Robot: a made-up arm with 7 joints.
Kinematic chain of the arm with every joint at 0, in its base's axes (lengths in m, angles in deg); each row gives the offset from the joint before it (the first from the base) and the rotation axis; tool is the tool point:
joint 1: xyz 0 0 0 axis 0 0.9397 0.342
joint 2: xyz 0 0 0 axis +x
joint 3: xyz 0 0 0 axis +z
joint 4: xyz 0.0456 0 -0.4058 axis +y
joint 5: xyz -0.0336 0 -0.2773 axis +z
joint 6: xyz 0 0 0 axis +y
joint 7: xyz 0 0 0 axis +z
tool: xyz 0 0 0
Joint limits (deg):
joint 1: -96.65..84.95
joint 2: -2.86..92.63
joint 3: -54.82..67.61
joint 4: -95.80..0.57
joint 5: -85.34..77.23
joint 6: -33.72..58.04
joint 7: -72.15..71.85
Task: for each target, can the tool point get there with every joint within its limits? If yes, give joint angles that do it. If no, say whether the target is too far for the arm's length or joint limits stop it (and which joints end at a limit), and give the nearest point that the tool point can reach.
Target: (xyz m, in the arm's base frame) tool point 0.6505 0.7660 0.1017
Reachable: no: too far | nearest point 0.4429 0.5215 0.0692 | short by 0.322 m
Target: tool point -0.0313 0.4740 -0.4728
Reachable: yes | joints 21.65 43.67 8.47 -39.68 -51.88 13.22 -39.53
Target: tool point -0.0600 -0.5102 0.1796
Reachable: no: joint limits stop it (at a limit: joint 1, joint 2, joint 4) | nearest point 0.2576 -0.4451 0.1007 | short by 0.334 m
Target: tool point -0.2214 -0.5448 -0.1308
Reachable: no: joint limits stop it (at a limit: joint 1, joint 2, joint 3) | nearest point -0.2618 -0.3092 -0.3371 | short by 0.316 m
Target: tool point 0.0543 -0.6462 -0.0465
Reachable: no: joint limits stop it (at a limit: joint 1, joint 2, joint 3, joint 4) | nearest point 0.2522 -0.4545 0.0664 | short by 0.298 m
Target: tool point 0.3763 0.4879 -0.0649
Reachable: yes | joints -21.26 61.47 19.69 -65.77 45.10 -21.69 33.83
